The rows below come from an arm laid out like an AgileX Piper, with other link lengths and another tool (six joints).
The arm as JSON. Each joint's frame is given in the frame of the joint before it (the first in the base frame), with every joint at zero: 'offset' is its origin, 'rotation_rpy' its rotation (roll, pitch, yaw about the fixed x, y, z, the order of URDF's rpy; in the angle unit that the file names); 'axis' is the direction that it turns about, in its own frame. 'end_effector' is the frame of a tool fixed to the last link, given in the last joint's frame.
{
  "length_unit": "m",
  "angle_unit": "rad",
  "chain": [
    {
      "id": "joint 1",
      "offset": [
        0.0,
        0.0,
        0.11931
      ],
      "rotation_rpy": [
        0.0,
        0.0,
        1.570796
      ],
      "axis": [
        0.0,
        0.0,
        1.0
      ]
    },
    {
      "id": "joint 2",
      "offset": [
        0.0,
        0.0,
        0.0
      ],
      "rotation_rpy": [
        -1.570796,
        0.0,
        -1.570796
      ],
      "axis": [
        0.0,
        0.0,
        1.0
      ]
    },
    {
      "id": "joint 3",
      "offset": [
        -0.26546,
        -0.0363,
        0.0
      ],
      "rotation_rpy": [
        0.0,
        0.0,
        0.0
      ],
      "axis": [
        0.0,
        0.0,
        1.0
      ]
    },
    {
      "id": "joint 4",
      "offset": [
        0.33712,
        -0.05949,
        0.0
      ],
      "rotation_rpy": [
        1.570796,
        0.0,
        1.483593
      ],
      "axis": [
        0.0,
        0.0,
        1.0
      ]
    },
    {
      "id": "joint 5",
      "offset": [
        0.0,
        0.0,
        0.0
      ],
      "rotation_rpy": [
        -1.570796,
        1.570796,
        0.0
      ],
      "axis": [
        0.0,
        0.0,
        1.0
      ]
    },
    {
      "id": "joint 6",
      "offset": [
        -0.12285,
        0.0,
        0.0
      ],
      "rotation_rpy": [
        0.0,
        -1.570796,
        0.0
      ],
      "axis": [
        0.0,
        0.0,
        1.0
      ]
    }
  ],
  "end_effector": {
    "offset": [
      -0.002,
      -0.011,
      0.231
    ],
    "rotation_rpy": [
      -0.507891,
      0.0,
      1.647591
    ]
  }
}
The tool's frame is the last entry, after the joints.
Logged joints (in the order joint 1, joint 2, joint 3, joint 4, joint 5, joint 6), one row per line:
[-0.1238, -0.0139, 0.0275, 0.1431, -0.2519, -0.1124]
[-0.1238, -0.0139, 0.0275, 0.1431, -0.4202, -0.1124]
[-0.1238, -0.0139, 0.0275, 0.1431, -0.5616, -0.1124]
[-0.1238, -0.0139, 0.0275, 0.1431, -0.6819, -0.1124]
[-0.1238, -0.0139, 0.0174, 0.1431, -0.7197, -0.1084]
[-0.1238, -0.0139, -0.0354, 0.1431, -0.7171, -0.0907]
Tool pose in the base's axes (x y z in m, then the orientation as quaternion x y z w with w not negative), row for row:
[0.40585, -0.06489, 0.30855, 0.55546, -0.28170, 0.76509, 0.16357]
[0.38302, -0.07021, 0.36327, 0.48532, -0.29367, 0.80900, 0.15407]
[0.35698, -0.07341, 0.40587, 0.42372, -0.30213, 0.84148, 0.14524]
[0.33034, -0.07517, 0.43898, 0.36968, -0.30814, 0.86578, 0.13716]
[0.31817, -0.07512, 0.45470, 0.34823, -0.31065, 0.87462, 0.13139]
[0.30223, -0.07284, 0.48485, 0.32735, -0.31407, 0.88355, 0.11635]
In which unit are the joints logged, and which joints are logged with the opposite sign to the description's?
The joints are logged in radians. Opposite sign: none.
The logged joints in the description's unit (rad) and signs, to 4 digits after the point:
[-0.1238, -0.0139, 0.0275, 0.1431, -0.2519, -0.1124]
[-0.1238, -0.0139, 0.0275, 0.1431, -0.4202, -0.1124]
[-0.1238, -0.0139, 0.0275, 0.1431, -0.5616, -0.1124]
[-0.1238, -0.0139, 0.0275, 0.1431, -0.6819, -0.1124]
[-0.1238, -0.0139, 0.0174, 0.1431, -0.7197, -0.1084]
[-0.1238, -0.0139, -0.0354, 0.1431, -0.7171, -0.0907]

